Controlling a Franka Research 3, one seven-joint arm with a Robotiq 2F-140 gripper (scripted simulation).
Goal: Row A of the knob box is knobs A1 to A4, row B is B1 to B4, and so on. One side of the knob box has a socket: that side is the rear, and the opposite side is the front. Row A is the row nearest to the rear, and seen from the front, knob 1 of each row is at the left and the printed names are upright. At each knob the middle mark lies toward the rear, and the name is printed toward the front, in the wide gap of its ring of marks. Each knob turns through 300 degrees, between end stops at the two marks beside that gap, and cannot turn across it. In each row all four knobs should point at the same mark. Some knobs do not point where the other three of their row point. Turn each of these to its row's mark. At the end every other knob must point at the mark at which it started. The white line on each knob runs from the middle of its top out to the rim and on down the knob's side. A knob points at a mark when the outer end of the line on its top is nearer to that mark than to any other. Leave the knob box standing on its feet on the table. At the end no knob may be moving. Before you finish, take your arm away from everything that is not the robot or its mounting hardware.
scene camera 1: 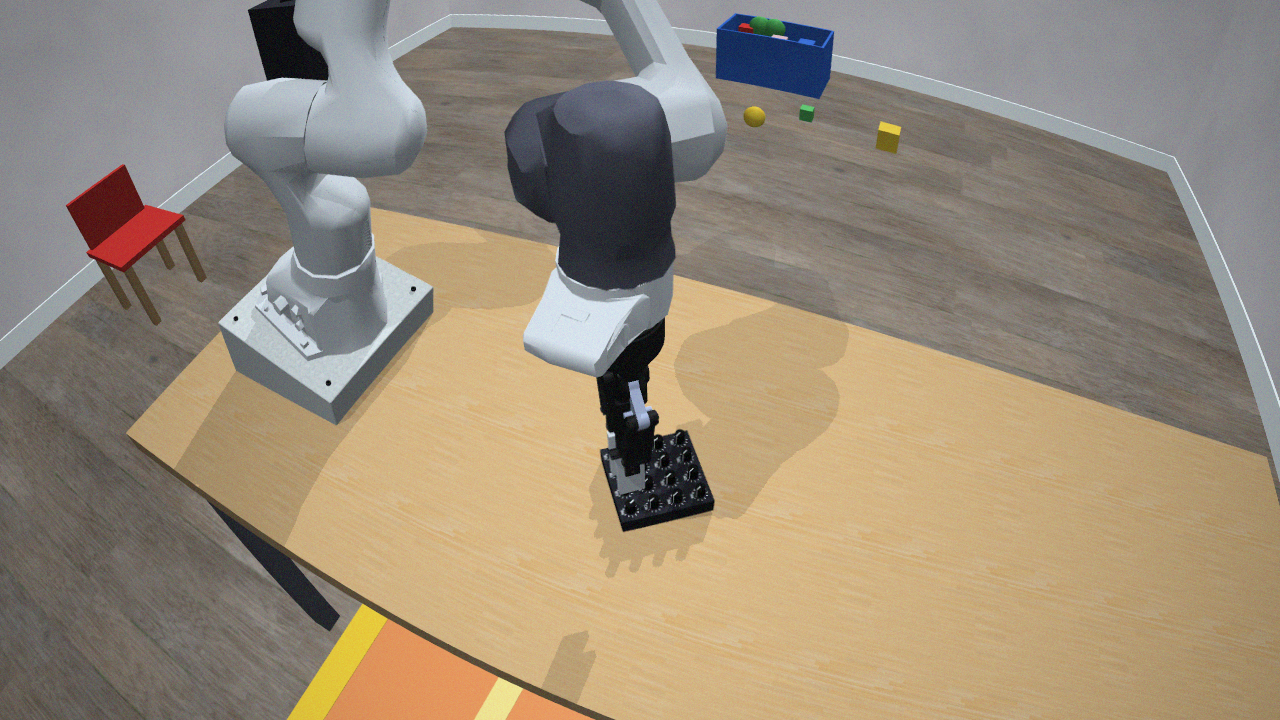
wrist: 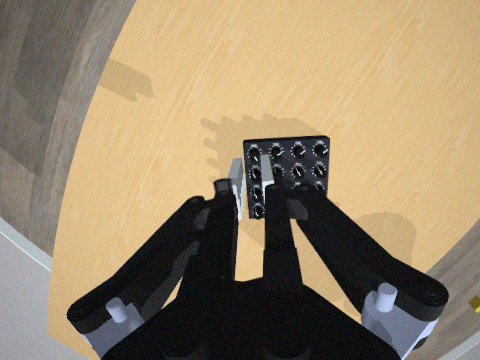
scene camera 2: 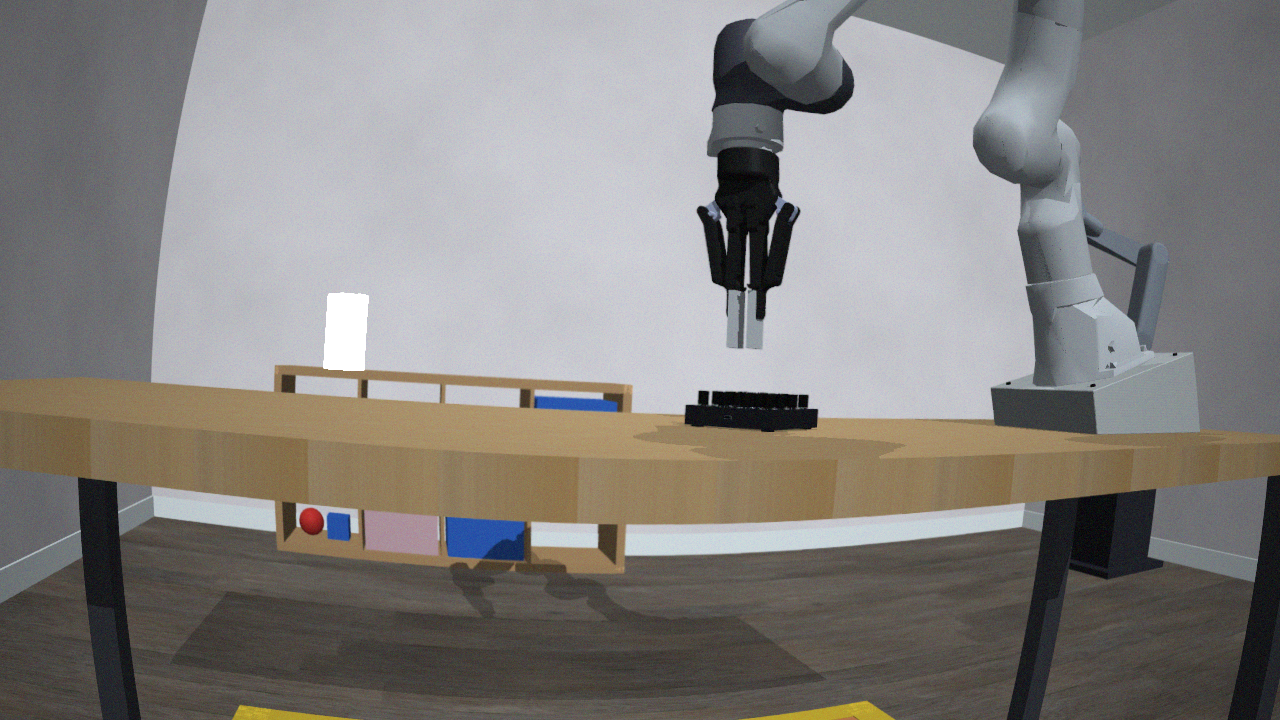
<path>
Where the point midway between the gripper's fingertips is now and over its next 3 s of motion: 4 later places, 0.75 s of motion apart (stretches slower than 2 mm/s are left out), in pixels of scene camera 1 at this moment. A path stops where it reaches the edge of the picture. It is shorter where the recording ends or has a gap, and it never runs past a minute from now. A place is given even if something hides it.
My gripper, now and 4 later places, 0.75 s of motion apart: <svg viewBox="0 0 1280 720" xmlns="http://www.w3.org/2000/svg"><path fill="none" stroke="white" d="M627 479L627 481L628 494L629 500L630 501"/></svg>
</path>
